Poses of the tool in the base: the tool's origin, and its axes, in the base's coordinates. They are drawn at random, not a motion.
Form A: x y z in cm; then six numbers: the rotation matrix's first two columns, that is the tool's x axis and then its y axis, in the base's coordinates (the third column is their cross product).
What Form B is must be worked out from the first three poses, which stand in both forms.
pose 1, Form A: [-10.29 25.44 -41.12 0.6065 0.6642 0.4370 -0.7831 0.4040 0.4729]
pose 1, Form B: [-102.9 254.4 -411.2 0.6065 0.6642 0.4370 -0.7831 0.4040 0.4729]
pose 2, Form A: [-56.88 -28.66 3.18 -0.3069 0.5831 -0.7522 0.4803 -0.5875 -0.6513]
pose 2, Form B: [-568.8 -286.6 31.8 -0.3069 0.5831 -0.7522 0.4803 -0.5875 -0.6513]
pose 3, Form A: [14.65 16.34 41.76 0.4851 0.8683 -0.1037 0.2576 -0.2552 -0.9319]
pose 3, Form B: [146.5 163.4 417.6 0.4851 0.8683 -0.1037 0.2576 -0.2552 -0.9319]
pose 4, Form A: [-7.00 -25.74 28.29 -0.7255 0.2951 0.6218 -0.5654 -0.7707 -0.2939]
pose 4, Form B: [-70.0 -257.4 282.9 -0.7255 0.2951 0.6218 -0.5654 -0.7707 -0.2939]
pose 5, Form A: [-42.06 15.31 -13.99 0.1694 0.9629 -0.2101 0.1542 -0.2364 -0.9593]
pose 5, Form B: [-420.6 153.1 -139.9 0.1694 0.9629 -0.2101 0.1542 -0.2364 -0.9593]
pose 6, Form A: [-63.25 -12.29 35.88 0.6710 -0.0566 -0.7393 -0.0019 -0.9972 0.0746]
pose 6, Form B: [-632.5 -122.9 358.8 0.6710 -0.0566 -0.7393 -0.0019 -0.9972 0.0746]
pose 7, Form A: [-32.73 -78.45 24.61 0.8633 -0.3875 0.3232 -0.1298 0.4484 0.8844]
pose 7, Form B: [-327.3 -784.5 246.1 0.8633 -0.3875 0.3232 -0.1298 0.4484 0.8844]
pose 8, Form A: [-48.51 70.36 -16.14 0.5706 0.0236 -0.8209 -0.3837 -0.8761 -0.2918]
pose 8, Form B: [-485.1 703.6 -161.4 0.5706 0.0236 -0.8209 -0.3837 -0.8761 -0.2918]
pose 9, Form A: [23.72 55.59 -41.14 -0.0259 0.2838 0.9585 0.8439 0.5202 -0.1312]
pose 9, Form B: [237.2 555.9 -411.4 -0.0259 0.2838 0.9585 0.8439 0.5202 -0.1312]
